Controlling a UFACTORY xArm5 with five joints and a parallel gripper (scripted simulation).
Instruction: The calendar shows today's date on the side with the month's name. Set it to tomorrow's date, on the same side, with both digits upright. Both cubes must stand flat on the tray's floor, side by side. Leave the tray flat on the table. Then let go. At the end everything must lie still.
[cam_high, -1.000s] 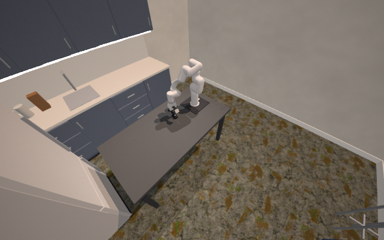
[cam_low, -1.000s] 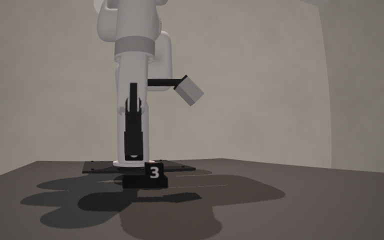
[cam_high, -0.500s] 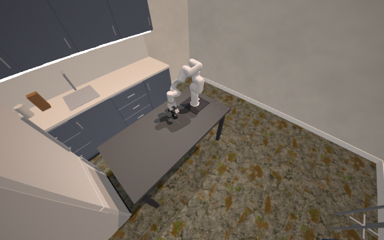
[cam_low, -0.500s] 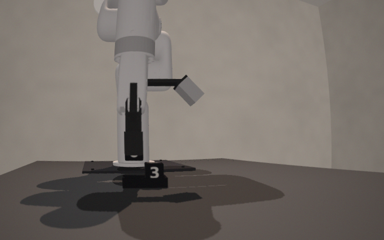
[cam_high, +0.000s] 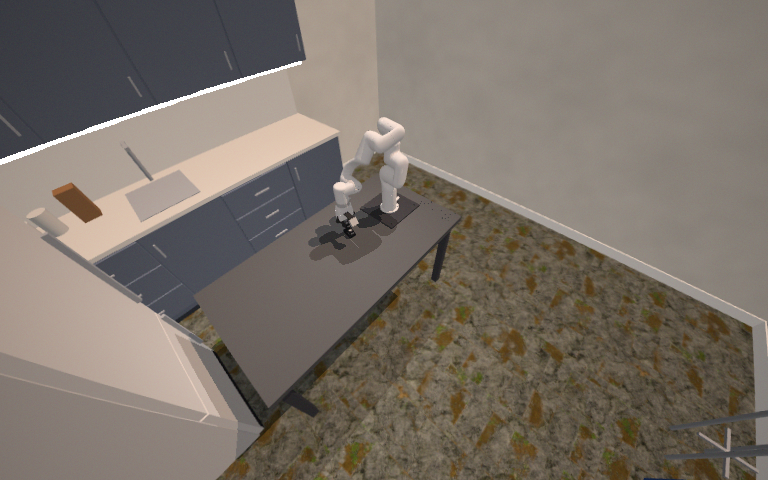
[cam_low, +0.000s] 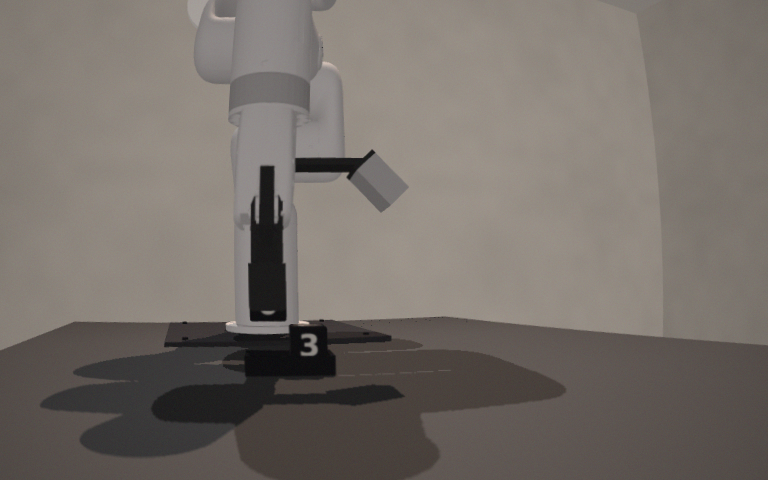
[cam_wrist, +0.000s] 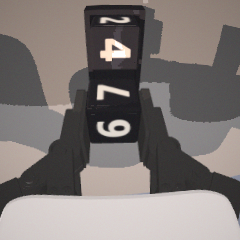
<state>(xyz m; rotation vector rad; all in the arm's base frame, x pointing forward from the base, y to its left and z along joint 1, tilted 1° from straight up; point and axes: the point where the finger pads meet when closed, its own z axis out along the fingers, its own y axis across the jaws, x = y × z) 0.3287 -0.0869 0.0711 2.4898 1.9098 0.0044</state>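
The black calendar tray is 7 cm below my hand, 2 cm to the left of it and 1 cm ahead of it.
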